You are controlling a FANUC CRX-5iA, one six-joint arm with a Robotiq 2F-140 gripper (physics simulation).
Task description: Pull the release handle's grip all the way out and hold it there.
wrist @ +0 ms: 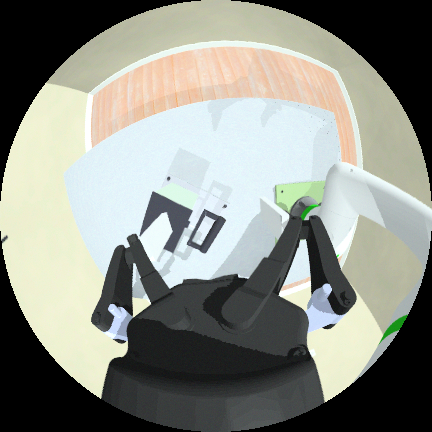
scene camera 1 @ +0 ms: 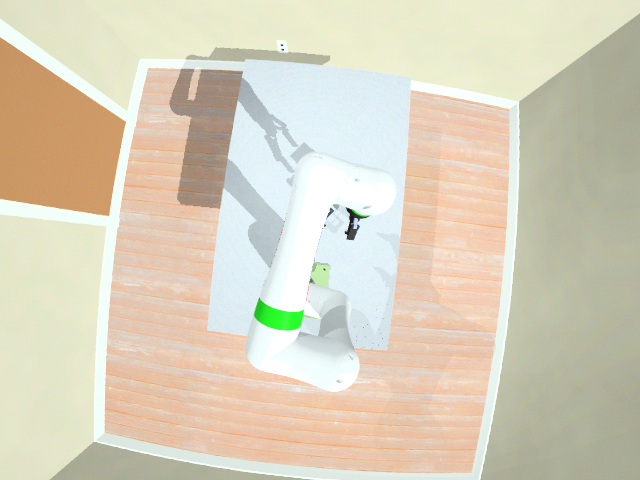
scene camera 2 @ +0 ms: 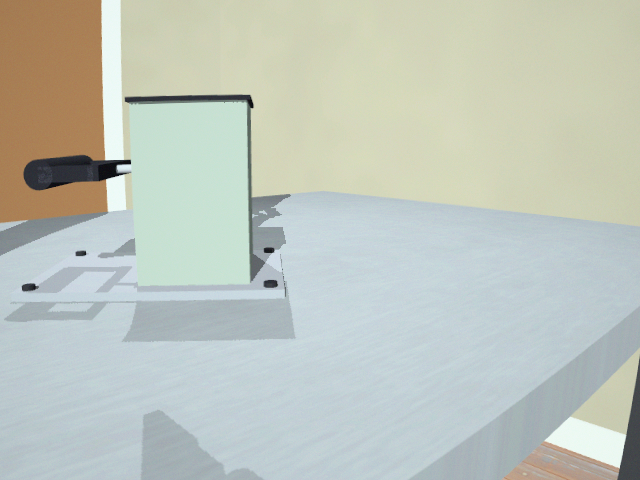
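The release handle's grip, a dark rectangular frame (scene camera 2: 56,171) (wrist: 214,236), sticks out sideways from a pale green housing (scene camera 2: 191,191) (wrist: 177,195) with a dark top. A short pale rod (scene camera 2: 124,168) shows between grip and housing. The housing stands on a pale plate (scene camera 2: 206,295) with dark bolts. In scene camera 1 the arm covers the housing and grip. My gripper (scene camera 1: 339,229) (wrist: 213,214) is open and empty. In the wrist view its pads lie on either side of the grip, which appears beyond them; the left pad overlaps the housing's top. The gripper does not show in scene camera 2.
The white arm (scene camera 1: 299,232) (wrist: 345,195) reaches over the grey table (scene camera 1: 372,113) (scene camera 2: 413,310) (wrist: 240,130). Its green mounting plate (scene camera 1: 321,273) (wrist: 300,190) lies on the table. The table's near right edge shows in scene camera 2. Walls stand around the wooden floor (scene camera 1: 460,232).
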